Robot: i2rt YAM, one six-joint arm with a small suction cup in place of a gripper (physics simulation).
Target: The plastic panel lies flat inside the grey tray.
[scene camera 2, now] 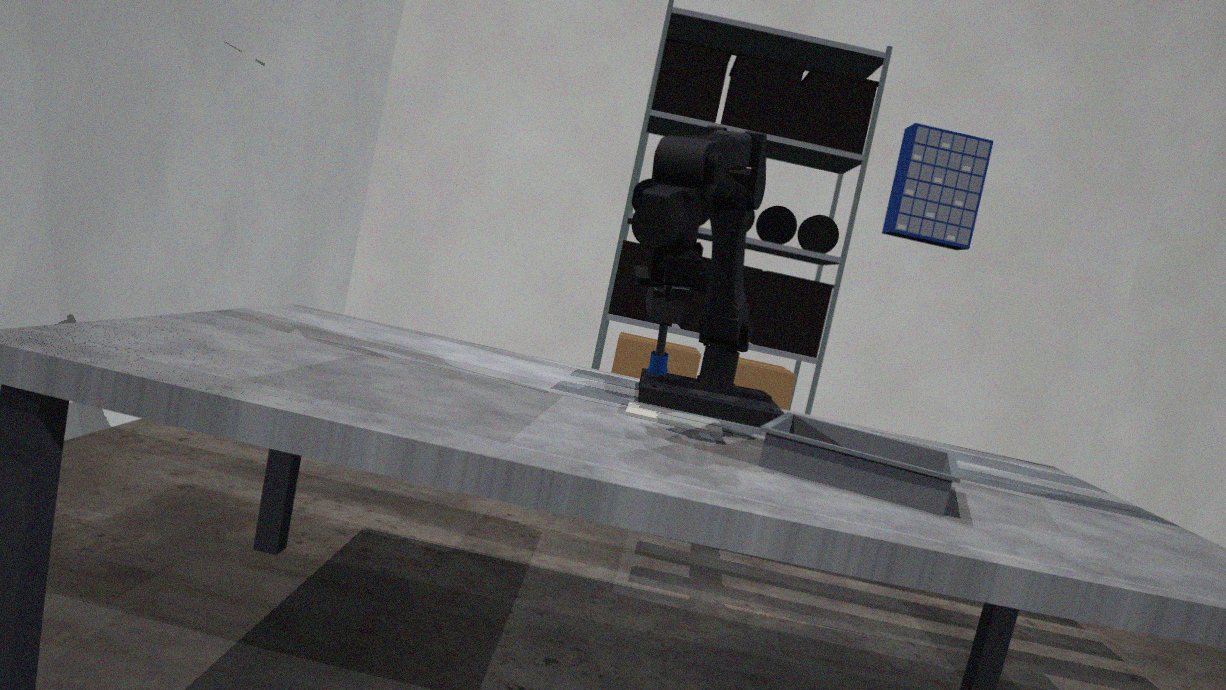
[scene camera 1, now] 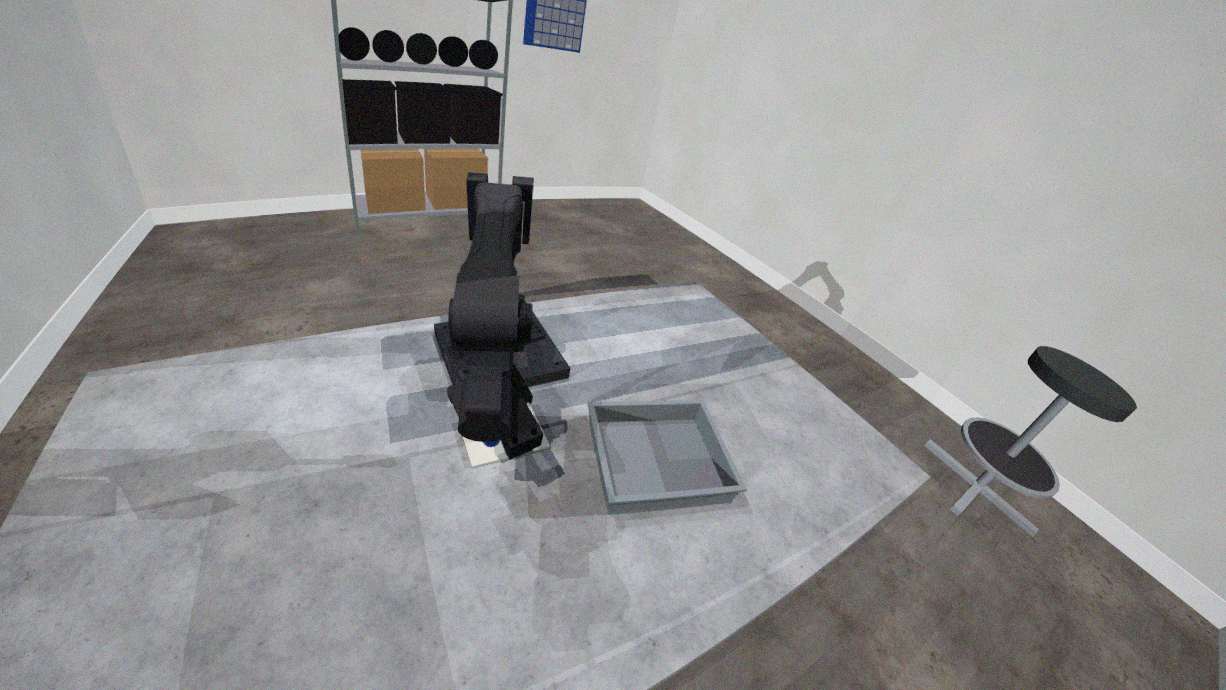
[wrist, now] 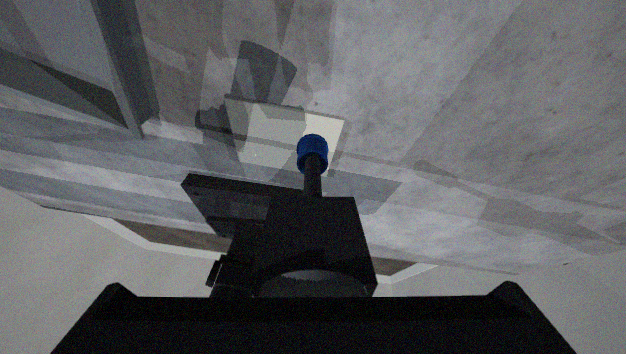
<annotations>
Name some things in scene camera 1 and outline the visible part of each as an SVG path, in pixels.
A plastic panel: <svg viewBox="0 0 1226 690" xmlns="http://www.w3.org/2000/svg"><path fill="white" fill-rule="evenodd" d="M462 436L472 468L509 459L504 451L501 440L495 447L487 447L483 442L469 440ZM528 407L543 432L541 446L534 448L532 453L550 449L551 446L532 407Z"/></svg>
A grey tray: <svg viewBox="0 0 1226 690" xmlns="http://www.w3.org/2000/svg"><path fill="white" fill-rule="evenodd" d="M704 400L588 402L589 424L608 515L731 503L738 492L747 491Z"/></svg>
</annotations>
